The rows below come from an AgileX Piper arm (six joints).
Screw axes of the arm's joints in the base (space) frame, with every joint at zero. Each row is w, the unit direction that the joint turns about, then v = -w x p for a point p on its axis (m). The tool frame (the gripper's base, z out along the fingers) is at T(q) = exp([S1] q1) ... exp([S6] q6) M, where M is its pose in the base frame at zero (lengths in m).
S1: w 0 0 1 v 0 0 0
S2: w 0 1 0 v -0.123 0 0
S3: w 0 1 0 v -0.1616 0 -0.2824
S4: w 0.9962 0 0.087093 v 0 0.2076 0
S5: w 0 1 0 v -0.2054 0 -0.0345
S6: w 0.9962 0 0.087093 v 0 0.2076 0
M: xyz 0.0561 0 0.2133 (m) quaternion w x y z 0.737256 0 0.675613 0
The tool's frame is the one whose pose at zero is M.
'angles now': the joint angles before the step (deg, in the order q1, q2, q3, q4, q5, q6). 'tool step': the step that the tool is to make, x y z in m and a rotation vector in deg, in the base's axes. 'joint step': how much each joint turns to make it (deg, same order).
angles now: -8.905 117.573 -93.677 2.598 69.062 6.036
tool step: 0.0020 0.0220 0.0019 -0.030 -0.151 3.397
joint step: 3.068 -0.276 0.019 0.000 0.118 -0.324
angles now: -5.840 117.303 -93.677 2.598 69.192 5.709
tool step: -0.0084 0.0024 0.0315 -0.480 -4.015 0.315
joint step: 0.234 -4.496 0.104 -0.082 0.351 -0.043
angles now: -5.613 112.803 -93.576 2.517 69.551 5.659
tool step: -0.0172 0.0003 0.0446 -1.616 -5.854 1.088
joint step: -0.006 -6.652 0.243 -0.908 0.456 -0.916
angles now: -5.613 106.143 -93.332 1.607 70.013 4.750
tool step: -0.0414 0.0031 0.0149 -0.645 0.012 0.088
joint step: 0.001 -8.877 8.835 -0.649 -0.009 0.000
